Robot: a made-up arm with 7 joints.
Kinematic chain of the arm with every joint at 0, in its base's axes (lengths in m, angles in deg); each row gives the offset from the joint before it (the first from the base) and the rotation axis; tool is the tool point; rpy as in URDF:
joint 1: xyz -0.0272 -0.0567 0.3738 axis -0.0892 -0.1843 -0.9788
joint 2: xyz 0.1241 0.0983 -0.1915 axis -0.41 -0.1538 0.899
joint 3: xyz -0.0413 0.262 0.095 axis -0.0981 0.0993 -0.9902
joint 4: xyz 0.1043 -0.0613 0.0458 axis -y
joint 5: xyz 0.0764 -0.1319 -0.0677 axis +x
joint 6: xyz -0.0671 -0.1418 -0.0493 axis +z
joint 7: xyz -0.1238 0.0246 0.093 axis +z
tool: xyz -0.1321 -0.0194 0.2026 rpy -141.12 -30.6 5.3
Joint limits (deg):
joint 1: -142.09..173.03
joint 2: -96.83..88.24
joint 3: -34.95..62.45
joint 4: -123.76..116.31
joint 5: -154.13..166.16
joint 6: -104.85..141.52
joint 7: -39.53..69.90
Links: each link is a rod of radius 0.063 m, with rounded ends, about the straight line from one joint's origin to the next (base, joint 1, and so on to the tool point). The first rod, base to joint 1, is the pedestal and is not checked.
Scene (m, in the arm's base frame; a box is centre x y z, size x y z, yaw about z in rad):
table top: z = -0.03
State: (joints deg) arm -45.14 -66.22 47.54 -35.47 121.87 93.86 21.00
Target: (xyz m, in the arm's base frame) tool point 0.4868 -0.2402 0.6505
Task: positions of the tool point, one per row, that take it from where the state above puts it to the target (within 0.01 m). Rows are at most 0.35 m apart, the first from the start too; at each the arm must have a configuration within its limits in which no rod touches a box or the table.
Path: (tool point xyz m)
1: -0.0854 0.6248 0.2771
2: 0.2328 0.5949 0.4038
3: 0.4843 0.3853 0.5214
4: 0.5772 0.0695 0.6097
5: 0.4868 -0.2402 0.6505

